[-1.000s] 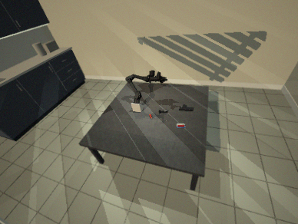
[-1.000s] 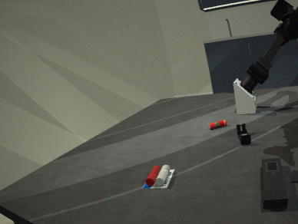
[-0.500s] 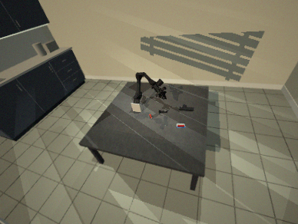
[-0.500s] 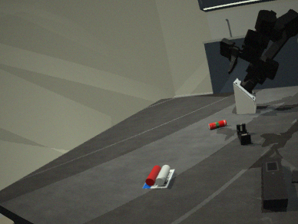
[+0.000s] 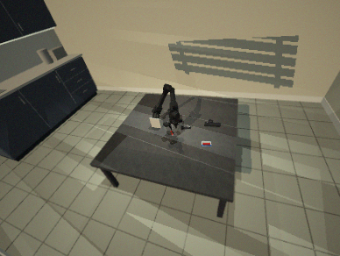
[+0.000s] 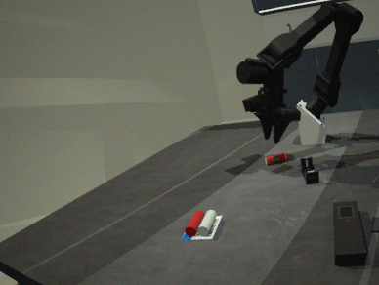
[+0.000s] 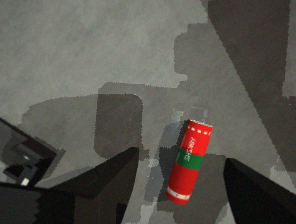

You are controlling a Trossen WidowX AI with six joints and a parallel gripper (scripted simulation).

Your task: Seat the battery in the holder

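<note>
My gripper tip is now 30 mm past the battery and 60 mm above it. Round my gripper tip: black block 360 mm ahead, 210 mm to the left, 60 mm below.
</note>
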